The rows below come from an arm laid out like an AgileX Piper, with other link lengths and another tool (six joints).
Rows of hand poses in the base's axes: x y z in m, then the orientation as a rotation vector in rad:
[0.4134, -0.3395, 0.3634, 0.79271, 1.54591, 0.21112]
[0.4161, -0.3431, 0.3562, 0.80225, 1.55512, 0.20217]
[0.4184, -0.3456, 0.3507, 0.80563, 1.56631, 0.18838]
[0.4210, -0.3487, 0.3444, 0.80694, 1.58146, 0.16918]
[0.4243, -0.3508, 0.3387, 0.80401, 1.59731, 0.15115]
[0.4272, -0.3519, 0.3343, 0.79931, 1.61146, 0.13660]
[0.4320, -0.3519, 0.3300, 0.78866, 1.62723, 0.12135]
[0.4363, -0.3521, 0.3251, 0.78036, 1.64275, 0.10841]
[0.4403, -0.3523, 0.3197, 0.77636, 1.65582, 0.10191]
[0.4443, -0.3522, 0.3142, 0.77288, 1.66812, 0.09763]
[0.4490, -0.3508, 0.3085, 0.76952, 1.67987, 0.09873]
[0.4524, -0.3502, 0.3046, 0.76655, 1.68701, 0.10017]
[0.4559, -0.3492, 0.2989, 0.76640, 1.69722, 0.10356]
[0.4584, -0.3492, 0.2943, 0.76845, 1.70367, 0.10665]
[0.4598, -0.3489, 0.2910, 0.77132, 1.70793, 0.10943]
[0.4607, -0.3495, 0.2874, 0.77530, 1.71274, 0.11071]
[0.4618, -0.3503, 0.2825, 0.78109, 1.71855, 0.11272]
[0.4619, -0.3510, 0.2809, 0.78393, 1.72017, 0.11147]
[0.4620, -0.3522, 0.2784, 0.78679, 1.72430, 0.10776]
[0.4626, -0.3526, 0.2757, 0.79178, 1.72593, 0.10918]
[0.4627, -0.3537, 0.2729, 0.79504, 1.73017, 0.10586]
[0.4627, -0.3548, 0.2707, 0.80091, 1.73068, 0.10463]
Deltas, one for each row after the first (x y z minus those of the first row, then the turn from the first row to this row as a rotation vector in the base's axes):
[0.0027, -0.0036, -0.0072, 0.00156, 0.01309, -0.00728]
[0.0050, -0.0061, -0.0127, -0.00365, 0.02767, -0.01307]
[0.0076, -0.0092, -0.0190, -0.01306, 0.04676, -0.01932]
[0.0109, -0.0113, -0.0247, -0.02435, 0.06516, -0.02222]
[0.0138, -0.0124, -0.0291, -0.03476, 0.08070, -0.02275]
[0.0186, -0.0124, -0.0334, -0.04920, 0.09648, -0.01972]
[0.0229, -0.0126, -0.0383, -0.06064, 0.11205, -0.01680]
[0.0269, -0.0128, -0.0437, -0.06564, 0.12471, -0.01356]
[0.0309, -0.0127, -0.0492, -0.06902, 0.13619, -0.00965]
[0.0356, -0.0113, -0.0549, -0.06913, 0.14570, -0.00301]
[0.0390, -0.0107, -0.0588, -0.06933, 0.15104, 0.00197]
[0.0425, -0.0097, -0.0645, -0.06617, 0.15929, 0.00751]
[0.0450, -0.0097, -0.0691, -0.06222, 0.16476, 0.01033]
[0.0464, -0.0094, -0.0724, -0.05820, 0.16852, 0.01175]
[0.0473, -0.0100, -0.0760, -0.05429, 0.17347, 0.01191]
[0.0484, -0.0108, -0.0809, -0.04866, 0.17955, 0.01181]
[0.0485, -0.0115, -0.0825, -0.04739, 0.18205, 0.01009]
[0.0486, -0.0127, -0.0850, -0.04726, 0.18749, 0.00788]
[0.0492, -0.0131, -0.0877, -0.04301, 0.18977, 0.00645]
[0.0493, -0.0142, -0.0905, -0.04237, 0.19531, 0.00428]
[0.0493, -0.0153, -0.0927, -0.03927, 0.19753, 0.00051]

